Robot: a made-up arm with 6 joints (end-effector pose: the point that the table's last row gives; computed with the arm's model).
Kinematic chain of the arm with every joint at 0, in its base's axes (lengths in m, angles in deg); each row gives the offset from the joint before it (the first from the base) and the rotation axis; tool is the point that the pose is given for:
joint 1: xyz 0 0 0.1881 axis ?
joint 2: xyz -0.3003 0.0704 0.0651 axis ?
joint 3: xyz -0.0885 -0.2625 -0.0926 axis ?
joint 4: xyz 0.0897 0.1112 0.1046 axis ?
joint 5: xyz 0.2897 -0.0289 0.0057 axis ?
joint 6: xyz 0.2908 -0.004 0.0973 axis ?
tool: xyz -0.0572 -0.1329 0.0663
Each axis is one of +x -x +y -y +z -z.
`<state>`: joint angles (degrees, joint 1 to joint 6).
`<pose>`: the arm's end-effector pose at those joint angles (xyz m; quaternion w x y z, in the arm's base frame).
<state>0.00 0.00 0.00 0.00 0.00 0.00</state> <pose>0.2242 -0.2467 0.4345 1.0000 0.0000 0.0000 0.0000</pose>
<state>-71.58 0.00 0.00 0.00 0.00 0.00</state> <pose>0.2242 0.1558 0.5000 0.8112 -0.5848 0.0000 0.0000</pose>
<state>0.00 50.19 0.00 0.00 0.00 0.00</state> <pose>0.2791 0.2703 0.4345 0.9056 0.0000 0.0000 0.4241</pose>
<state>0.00 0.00 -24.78 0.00 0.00 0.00</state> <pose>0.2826 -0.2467 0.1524 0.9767 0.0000 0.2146 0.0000</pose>
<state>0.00 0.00 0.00 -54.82 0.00 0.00</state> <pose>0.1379 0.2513 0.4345 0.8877 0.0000 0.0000 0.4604</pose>
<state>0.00 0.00 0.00 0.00 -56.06 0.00</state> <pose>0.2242 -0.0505 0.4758 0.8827 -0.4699 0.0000 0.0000</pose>
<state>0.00 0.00 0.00 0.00 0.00 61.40</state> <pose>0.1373 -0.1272 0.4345 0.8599 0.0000 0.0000 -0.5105</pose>
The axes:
joint 1: +x
joint 2: +z
joint 3: -y
joint 4: -z
joint 5: +x
joint 6: -z

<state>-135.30 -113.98 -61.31 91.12 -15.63 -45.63</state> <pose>-1.0819 -0.0644 -0.0926 0.3781 0.0060 -0.5177 -0.7675</pose>
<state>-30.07 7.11 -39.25 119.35 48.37 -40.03</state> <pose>-0.5767 -0.3027 0.7462 0.7720 -0.3288 -0.2817 -0.4654</pose>
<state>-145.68 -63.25 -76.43 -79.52 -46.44 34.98</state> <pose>0.0697 -0.0657 0.2604 0.4541 -0.8606 -0.0483 -0.2253</pose>
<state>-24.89 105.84 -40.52 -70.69 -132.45 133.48</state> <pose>-0.6440 -0.0940 -0.0634 0.7154 0.4967 -0.2662 0.4130</pose>
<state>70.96 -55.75 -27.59 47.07 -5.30 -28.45</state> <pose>-0.6629 -0.2564 -0.3933 0.5946 0.4942 0.5512 -0.3138</pose>
